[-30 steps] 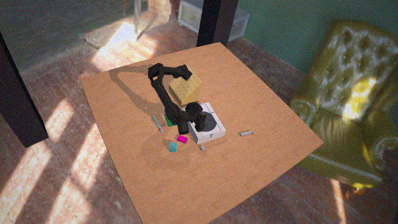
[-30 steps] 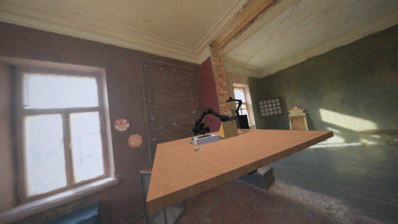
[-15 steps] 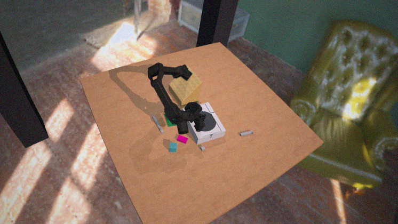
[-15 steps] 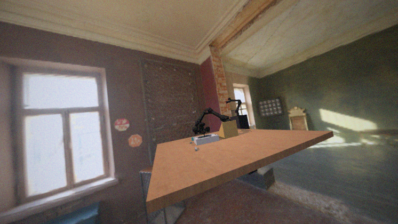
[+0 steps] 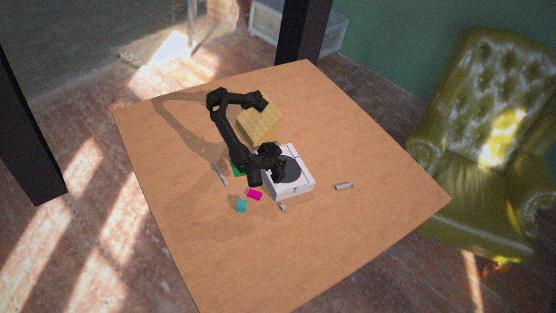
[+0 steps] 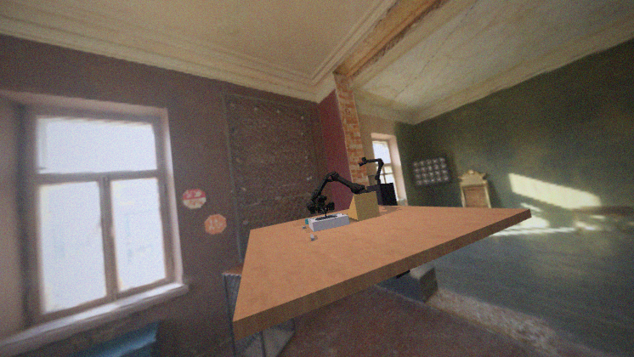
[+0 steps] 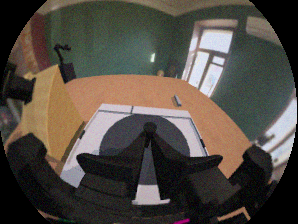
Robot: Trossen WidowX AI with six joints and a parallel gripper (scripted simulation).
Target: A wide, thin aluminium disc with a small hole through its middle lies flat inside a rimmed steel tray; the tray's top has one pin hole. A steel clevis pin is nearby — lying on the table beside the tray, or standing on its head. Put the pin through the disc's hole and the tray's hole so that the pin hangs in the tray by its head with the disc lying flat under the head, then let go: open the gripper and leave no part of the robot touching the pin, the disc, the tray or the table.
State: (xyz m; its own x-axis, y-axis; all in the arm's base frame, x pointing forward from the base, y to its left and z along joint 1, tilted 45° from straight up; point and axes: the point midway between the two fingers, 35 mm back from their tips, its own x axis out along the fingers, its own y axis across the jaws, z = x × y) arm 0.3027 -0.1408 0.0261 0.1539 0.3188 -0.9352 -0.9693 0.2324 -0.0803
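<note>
The rimmed tray is 40 mm below my gripper tip. The rest, counted from my gripper tip: dark clevis pin: 10 mm below; dark grey disc: 30 mm below; magenta block: 170 mm to the right, 80 mm below, 20 mm ahead.
</note>
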